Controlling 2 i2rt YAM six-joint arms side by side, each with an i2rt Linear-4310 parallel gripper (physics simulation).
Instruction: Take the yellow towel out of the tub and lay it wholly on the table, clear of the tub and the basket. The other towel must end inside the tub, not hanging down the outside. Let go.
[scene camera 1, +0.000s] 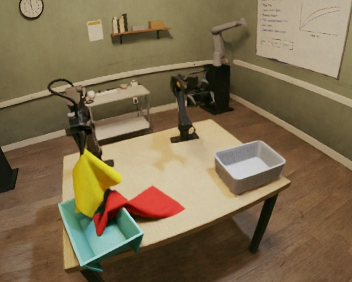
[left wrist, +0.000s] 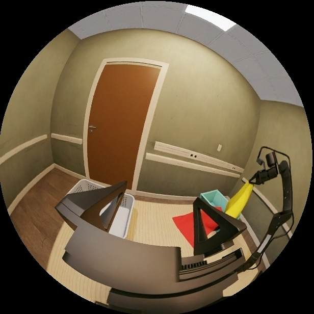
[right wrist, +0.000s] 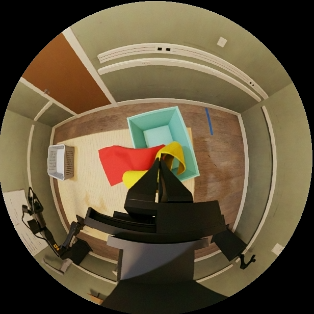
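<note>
The yellow towel (scene camera 1: 90, 182) (left wrist: 239, 201) (right wrist: 174, 149) hangs bunched from my right gripper (scene camera 1: 82, 151) (left wrist: 248, 181) (right wrist: 158, 160), which is shut on it above the tub (scene camera 1: 132, 229) (left wrist: 215, 197) (right wrist: 137, 128). Its lower end hangs over the tub's back part; whether it touches the tub is unclear. The red towel (scene camera 1: 155, 202) (left wrist: 186, 227) (right wrist: 117, 160) lies over the tub's rim, one end inside and the wider part outside on the table. My left gripper (scene camera 1: 212, 96) (left wrist: 162, 194) is open and empty, high above the table's back, away from both towels.
The grey basket (scene camera 1: 245, 181) (left wrist: 130, 205) (right wrist: 70, 162) stands at the right end of the wooden table (scene camera 1: 135, 160) in scene camera 1. The tub stands at the table's front left corner. Both arm bases stand along the back edge.
</note>
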